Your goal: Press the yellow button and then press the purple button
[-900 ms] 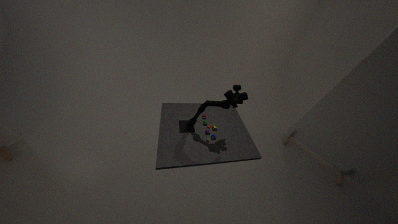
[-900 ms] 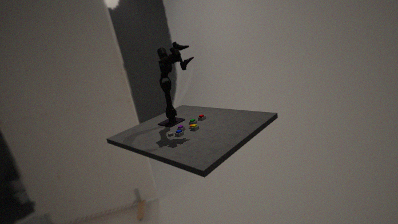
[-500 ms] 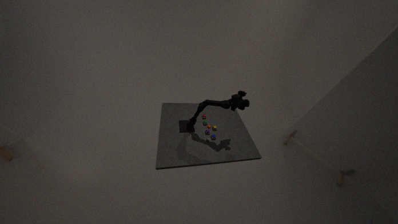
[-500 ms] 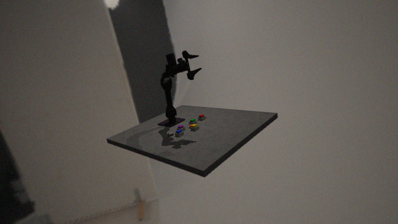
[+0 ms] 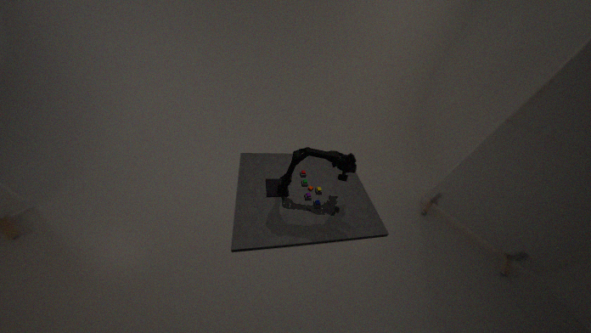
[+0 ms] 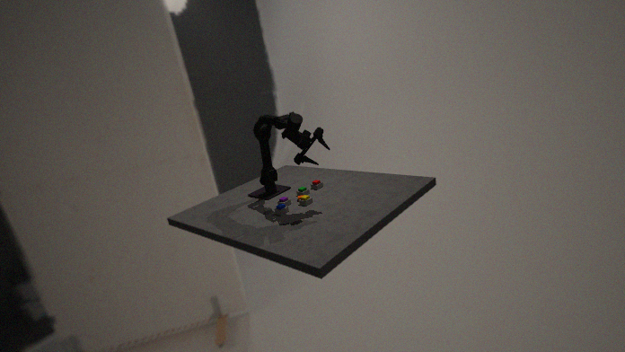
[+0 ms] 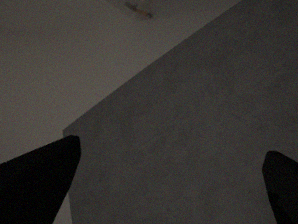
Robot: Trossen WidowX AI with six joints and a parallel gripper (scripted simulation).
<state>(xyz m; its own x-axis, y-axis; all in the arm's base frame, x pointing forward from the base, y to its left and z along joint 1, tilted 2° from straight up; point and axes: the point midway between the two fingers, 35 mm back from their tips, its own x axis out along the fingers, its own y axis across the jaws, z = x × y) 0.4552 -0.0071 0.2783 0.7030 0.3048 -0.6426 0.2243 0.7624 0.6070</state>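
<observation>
My gripper tip is 18 cm past the yellow button, 1 cm to the left of it and 22 cm above it. The rest, counted from my gripper tip: purple button: 28 cm behind, 7 cm to the right, 22 cm below; then blue button: 21 cm behind, 14 cm to the right, 22 cm below; then orange block: 24 cm behind, 1 cm to the left, 24 cm below.
</observation>
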